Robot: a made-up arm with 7 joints. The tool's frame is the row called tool.
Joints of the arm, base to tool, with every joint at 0 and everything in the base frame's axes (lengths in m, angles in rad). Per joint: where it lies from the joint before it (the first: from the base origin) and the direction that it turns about. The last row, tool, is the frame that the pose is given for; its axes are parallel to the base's.
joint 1: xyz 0.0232 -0.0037 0.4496 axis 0 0 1
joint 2: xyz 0.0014 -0.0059 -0.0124 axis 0 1 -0.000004
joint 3: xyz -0.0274 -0.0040 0.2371 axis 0 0 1
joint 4: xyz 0.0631 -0.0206 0.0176 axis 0 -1 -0.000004
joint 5: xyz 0.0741 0.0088 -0.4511 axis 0 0.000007 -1
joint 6: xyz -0.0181 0.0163 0.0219 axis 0 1 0.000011
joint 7: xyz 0.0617 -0.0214 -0.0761 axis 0 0.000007 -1
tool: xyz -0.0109 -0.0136 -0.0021
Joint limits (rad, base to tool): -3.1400..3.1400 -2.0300..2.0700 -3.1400..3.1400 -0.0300..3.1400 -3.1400..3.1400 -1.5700..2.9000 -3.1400..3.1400
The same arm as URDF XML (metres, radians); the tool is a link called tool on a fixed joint. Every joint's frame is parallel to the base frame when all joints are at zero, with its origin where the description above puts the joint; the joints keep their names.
<robot name="arm">
<link name="base"/>
<link name="link1"/>
<link name="link2"/>
<link name="link3"/>
<link name="link4"/>
<link name="link5"/>
<link name="link6"/>
<link name="link7"/>
<link name="tool"/>
<joint name="joint 1" type="revolute"><parent link="base"/><child link="link1"/><origin xyz="0.0232 -0.0037 0.4496"/><axis xyz="0 0 1"/><limit lower="-3.14" upper="3.14"/></joint>
<joint name="joint 2" type="revolute"><parent link="link1"/><child link="link2"/><origin xyz="0.0014 -0.0059 -0.0124"/><axis xyz="0 1 0"/><limit lower="-2.03" upper="2.07"/></joint>
<joint name="joint 3" type="revolute"><parent link="link2"/><child link="link3"/><origin xyz="-0.0274 -0.004 0.2371"/><axis xyz="0 0 1"/><limit lower="-3.14" upper="3.14"/></joint>
<joint name="joint 4" type="revolute"><parent link="link3"/><child link="link4"/><origin xyz="0.0631 -0.0206 0.0176"/><axis xyz="0 -1 0"/><limit lower="-0.03" upper="3.14"/></joint>
<joint name="joint 5" type="revolute"><parent link="link4"/><child link="link5"/><origin xyz="0.0741 0.0088 -0.4511"/><axis xyz="0 0 -1"/><limit lower="-3.14" upper="3.14"/></joint>
<joint name="joint 6" type="revolute"><parent link="link5"/><child link="link6"/><origin xyz="-0.0181 0.0163 0.0219"/><axis xyz="0 1 0"/><limit lower="-1.57" upper="2.9"/></joint>
<joint name="joint 7" type="revolute"><parent link="link6"/><child link="link7"/><origin xyz="0.0617 -0.0214 -0.0761"/><axis xyz="0 0 -1"/><limit lower="-3.14" upper="3.14"/></joint>
<joint name="tool_fixed" type="fixed"><parent link="link7"/><child link="tool"/><origin xyz="-0.0109 -0.0136 -0.0021"/></joint>
</robot>

